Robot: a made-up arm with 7 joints.
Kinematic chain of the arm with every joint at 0, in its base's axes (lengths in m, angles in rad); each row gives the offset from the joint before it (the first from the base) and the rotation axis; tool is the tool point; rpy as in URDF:
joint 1: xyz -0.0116 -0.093 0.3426 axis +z
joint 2: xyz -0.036 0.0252 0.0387 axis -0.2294 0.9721 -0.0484
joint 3: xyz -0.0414 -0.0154 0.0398 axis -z
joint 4: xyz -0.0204 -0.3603 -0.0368 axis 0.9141 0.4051 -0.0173
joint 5: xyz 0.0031 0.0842 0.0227 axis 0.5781 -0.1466 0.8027
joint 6: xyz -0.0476 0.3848 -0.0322 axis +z
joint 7: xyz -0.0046 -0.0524 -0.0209 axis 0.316 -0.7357 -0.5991
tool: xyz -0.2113 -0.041 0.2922 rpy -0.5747 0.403 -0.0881
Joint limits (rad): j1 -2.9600..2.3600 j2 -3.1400..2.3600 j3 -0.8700..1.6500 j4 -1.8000..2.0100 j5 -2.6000..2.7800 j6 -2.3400..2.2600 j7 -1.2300..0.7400
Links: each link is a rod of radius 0.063 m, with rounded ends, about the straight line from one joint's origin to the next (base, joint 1, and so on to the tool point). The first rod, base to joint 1, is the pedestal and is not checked.
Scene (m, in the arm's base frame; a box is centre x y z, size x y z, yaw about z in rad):
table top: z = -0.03
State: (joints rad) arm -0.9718 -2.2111 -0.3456 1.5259 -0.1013 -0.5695 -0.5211
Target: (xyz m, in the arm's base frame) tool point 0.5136 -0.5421 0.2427
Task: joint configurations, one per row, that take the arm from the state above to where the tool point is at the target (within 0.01 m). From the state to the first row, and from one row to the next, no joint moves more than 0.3 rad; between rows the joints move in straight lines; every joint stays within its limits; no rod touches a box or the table.
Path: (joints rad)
1: -0.8943 -2.0995 -0.2559 1.4062 -0.3779 -0.6775 -0.3749
2: -0.8168 -1.9880 -0.1662 1.2865 -0.6545 -0.7855 -0.2286
3: -0.7393 -1.8764 -0.0764 1.1669 -0.9311 -0.8935 -0.0824
4: -0.6618 -1.7648 0.0133 1.0472 -1.2077 -1.0016 0.0638
5: -0.5843 -1.6533 0.1030 0.9275 -1.4843 -1.1096 0.2100
6: -0.5069 -1.5417 0.1927 0.8078 -1.7609 -1.2176 0.3563
7: -0.4294 -1.4301 0.2824 0.6882 -2.0375 -1.3256 0.5025
8: -0.3519 -1.3185 0.3722 0.5685 -2.3141 -1.4336 0.6487

